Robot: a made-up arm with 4 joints. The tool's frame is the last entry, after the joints.
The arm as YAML. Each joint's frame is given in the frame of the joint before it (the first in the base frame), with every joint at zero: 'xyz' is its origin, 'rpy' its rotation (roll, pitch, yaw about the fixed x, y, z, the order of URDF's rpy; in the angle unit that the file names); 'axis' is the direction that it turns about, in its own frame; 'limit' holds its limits. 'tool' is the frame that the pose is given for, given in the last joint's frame.
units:
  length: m
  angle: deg
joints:
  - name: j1
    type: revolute
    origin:
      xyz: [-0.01, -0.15, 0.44]
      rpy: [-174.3, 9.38, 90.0]
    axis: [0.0, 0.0, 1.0]
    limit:
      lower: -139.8
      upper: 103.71
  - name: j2
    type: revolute
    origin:
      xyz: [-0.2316, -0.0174, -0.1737]
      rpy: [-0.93, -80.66, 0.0]
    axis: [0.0, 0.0, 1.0]
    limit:
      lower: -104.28
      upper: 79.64
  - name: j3
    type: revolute
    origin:
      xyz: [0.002, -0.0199, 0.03]
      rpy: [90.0, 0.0, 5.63]
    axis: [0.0, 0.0, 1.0]
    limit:
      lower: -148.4
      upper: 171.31
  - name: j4
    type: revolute
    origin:
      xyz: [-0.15, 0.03, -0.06]
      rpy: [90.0, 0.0, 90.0]
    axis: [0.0, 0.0, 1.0]
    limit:
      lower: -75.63
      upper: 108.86
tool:
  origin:
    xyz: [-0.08, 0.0, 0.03]
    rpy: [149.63, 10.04, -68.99]
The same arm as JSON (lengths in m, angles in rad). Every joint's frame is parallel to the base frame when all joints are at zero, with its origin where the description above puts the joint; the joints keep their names.
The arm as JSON. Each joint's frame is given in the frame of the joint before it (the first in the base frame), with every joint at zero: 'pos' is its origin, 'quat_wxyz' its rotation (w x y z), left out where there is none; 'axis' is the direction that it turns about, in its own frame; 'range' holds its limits. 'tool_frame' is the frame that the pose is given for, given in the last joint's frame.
{
  "length_unit": "m",
  "angle_unit": "rad",
  "joints": [
    {
      "joint": "j1",
      "pos": [
        -0.01,
        -0.15,
        0.44
      ],
      "axis": [
        -0.099295,
        -0.162192,
        -0.981751
      ],
      "range": [
        -2.44,
        1.8101
      ]
    },
    {
      "joint": "j2",
      "pos": [
        -0.0001,
        -0.2001,
        0.21
      ],
      "axis": [
        0.0,
        -1.0,
        -0.0001
      ],
      "range": [
        -1.82,
        1.39
      ]
    },
    {
      "joint": "j3",
      "pos": [
        -0.02,
        -0.03,
        0.0
      ],
      "axis": [
        -1.0,
        0.0,
        -0.0001
      ],
      "range": [
        -2.5901,
        2.9899
      ]
    },
    {
      "joint": "j4",
      "pos": [
        0.06,
        -0.03,
        0.15
      ],
      "axis": [
        0.0001,
        0.0001,
        -1.0
      ],
      "range": [
        -1.32,
        1.9
      ]
    }
  ],
  "tool_frame": {
    "pos": [
      0.0,
      0.08,
      -0.03
    ],
    "quat_wxyz": [
      0.941106,
      -0.271897,
      -0.035502,
      -0.197817
    ]
  }
}

